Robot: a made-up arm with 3 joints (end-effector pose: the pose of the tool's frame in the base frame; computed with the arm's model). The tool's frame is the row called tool. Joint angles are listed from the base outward.
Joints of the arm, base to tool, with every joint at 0 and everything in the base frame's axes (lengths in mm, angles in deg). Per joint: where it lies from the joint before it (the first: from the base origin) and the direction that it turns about. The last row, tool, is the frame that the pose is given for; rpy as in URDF.
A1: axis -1 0 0 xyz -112.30 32.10 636.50
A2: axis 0 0 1 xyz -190.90 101.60 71.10
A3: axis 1 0 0 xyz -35.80 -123.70 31.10
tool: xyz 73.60 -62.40 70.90 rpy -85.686 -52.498 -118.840
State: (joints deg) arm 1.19 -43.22 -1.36
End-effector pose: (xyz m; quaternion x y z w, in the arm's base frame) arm -0.4019 -0.0229 0.8122 0.4172 -0.5369 0.7034 0.2069
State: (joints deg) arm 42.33 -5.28 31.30
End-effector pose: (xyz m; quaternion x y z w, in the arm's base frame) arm -0.2852 0.0350 0.8102 -0.5602 0.3086 -0.7687 0.0020
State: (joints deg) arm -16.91 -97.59 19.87
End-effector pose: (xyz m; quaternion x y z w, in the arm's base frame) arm -0.5129 0.0766 0.8044 0.0680 -0.8164 0.4431 0.3641
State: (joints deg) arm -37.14 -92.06 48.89
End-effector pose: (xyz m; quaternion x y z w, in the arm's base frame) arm -0.5226 0.0278 0.7609 -0.0474 -0.9398 0.2921 0.1708
